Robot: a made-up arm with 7 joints.
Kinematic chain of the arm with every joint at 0, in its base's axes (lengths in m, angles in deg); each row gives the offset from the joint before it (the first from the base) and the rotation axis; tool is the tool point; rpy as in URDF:
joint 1: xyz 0 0 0 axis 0.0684 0.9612 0.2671
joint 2: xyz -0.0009 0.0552 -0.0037 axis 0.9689 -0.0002 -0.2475
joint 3: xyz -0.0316 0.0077 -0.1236 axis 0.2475 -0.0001 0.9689
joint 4: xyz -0.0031 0 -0.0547 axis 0.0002 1 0
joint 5: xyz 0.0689 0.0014 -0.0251 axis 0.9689 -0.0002 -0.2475
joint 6: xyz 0.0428 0 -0.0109 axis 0.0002 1 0
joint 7: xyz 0.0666 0 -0.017 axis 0.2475 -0.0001 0.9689
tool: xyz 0 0 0 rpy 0 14.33 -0.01
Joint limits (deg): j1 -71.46..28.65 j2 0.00..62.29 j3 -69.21..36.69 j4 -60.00..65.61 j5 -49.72..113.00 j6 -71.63..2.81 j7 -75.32..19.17
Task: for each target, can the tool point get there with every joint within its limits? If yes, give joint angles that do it. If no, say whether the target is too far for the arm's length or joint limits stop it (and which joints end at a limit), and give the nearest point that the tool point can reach.
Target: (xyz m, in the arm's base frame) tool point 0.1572 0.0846 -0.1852
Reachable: yes | joints -7.71 26.81 -0.24 -11.34 95.02 -44.99 -52.05
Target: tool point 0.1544 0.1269 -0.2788
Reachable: yes | joints -9.98 16.97 -2.73 31.92 -2.03 -11.77 -1.51
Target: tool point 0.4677 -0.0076 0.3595
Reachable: no: too far | nearest point 0.2763 0.0784 0.0866 | short by 0.344 m
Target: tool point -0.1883 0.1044 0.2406
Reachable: no: joint limits stop it (at a limit: joint 1, joint 2, joint 3, joint 5) | nearest point 0.0239 0.1174 0.1070 | short by 0.251 m
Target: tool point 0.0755 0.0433 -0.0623
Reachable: yes | joints -17.54 50.46 -60.18 -49.68 -32.82 -51.84 -2.28
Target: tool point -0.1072 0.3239 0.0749
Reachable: no: joint limits stop it (at a limit: joint 1, joint 2, joint 3, joint 4, joint 5, joint 6) | nearest point -0.0370 0.3669 -0.0423 | short by 0.143 m
